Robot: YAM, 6 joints.
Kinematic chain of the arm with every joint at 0, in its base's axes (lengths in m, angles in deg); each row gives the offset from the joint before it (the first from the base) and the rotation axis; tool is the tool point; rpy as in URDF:
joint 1: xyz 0 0 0.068 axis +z
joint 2: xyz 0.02 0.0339 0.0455 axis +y
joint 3: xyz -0.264 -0.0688 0 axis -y
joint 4: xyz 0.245 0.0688 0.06 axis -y
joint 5: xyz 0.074 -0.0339 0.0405 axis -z
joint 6: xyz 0.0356 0 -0.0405 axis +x
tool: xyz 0 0 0 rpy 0 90 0
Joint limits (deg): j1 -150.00..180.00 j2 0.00..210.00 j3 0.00..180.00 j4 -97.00..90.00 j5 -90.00..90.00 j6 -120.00..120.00
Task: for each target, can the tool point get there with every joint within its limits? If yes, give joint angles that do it. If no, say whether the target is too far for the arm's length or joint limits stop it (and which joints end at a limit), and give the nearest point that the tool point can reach.
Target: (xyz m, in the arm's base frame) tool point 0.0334 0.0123 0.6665
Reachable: yes | joints -85.58 71.67 124.87 69.63 -74.33 -62.07
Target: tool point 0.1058 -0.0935 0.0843
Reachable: yes | joints -55.61 117.09 30.89 -77.17 -75.65 -52.61
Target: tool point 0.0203 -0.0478 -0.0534
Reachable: yes | joints -100.17 157.46 16.27 6.51 -53.06 28.20
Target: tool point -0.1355 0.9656 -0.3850
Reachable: no: too far | nearest point -0.0799 0.5692 -0.1761 | short by 0.451 m
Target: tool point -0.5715 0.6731 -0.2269
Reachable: no: too far | nearest point -0.3898 0.4590 -0.1161 | short by 0.302 m
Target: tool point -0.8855 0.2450 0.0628
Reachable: no: too far | nearest point -0.6215 0.1720 0.0783 | short by 0.274 m
